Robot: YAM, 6 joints.
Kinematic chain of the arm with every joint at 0, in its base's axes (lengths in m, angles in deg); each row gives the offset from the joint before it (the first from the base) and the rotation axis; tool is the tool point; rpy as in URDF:
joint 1: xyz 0 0 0.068 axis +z
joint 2: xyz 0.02 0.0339 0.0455 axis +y
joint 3: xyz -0.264 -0.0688 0 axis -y
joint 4: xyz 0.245 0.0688 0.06 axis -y
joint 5: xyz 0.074 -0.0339 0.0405 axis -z
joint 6: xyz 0.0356 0 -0.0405 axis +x
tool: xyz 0 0 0 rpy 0 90 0
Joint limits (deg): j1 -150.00..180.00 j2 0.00..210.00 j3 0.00..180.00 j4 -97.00..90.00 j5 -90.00..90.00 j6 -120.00..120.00
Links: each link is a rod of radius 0.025 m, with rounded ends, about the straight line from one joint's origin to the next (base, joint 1, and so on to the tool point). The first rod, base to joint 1, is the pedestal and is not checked.
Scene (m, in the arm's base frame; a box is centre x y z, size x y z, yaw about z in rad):
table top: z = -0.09
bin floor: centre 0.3 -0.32 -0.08 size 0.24 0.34 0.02 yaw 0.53
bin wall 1: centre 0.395 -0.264 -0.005 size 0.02 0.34 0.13 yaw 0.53
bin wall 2: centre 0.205 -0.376 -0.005 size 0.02 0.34 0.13 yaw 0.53
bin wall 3: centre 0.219 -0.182 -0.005 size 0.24 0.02 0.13 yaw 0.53
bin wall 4: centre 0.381 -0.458 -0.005 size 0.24 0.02 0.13 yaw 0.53
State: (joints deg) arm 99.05 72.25 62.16 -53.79 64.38 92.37
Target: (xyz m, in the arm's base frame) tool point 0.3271 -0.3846 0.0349
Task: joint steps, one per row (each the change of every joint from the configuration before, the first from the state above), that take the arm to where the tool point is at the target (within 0.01 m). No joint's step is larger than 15 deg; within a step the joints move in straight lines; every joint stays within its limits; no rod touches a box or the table.
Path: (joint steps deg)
1: -13.78 -3.35 6.62 10.53 1.36 6.91
2: -13.78 -3.36 6.62 10.54 1.36 6.90
3: -13.77 -3.35 6.62 10.53 1.37 6.91
4: -13.78 -3.35 6.62 10.53 1.36 6.91
5: -12.88 12.96 2.40 -1.37 -1.74 -3.95
6: -12.88 12.97 2.41 -1.38 -1.73 -3.94
7: -12.87 12.97 2.40 -1.37 -1.74 -3.95
8: -12.88 12.96 2.40 -1.38 -1.73 -3.95
9: -12.88 12.97 2.40 -1.37 -1.74 -3.95
10: -12.88 12.96 2.40 -1.38 -1.73 -3.94
11: -12.87 12.97 2.41 -1.37 -1.74 -3.95

